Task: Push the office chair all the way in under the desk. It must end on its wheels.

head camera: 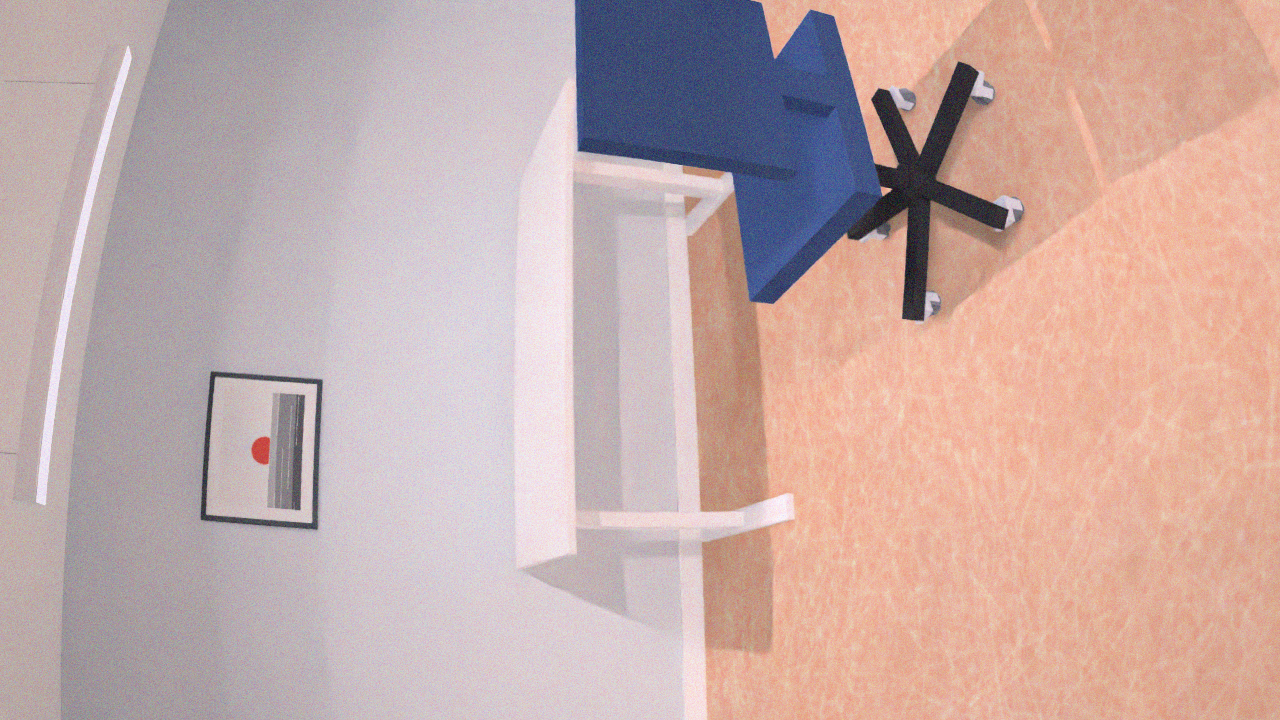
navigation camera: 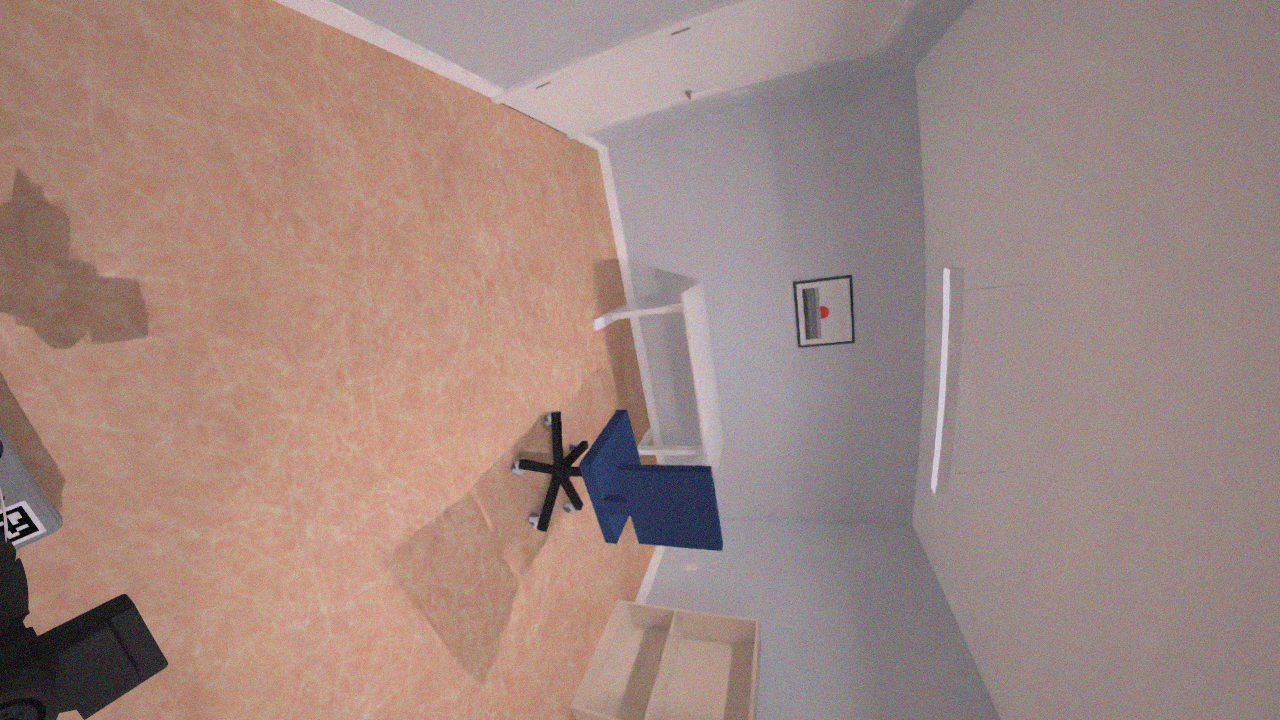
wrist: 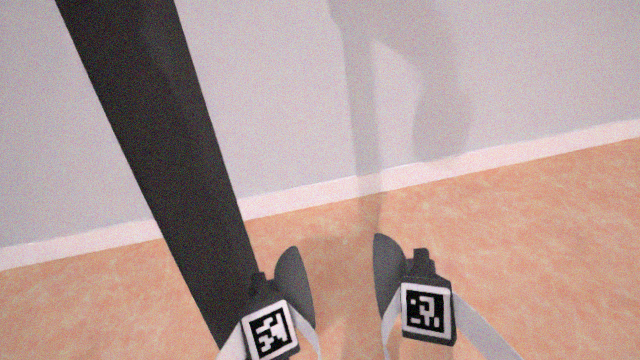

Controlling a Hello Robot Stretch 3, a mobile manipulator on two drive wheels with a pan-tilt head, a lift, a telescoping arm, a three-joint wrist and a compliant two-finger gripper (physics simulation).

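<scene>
You'd see my gripper point(wrist: 339, 267) here, and there's also a blue office chair seat point(head camera: 705, 91), which the navigation camera view has too, with the seat point(navigation camera: 670, 505) showing there. Then there's a white desk point(head camera: 546, 521), and the navigation camera view also gets the desk point(navigation camera: 693, 305). And I can see a framed picture point(head camera: 261, 455); the navigation camera view has that picture point(navigation camera: 824, 309) as well.
</scene>
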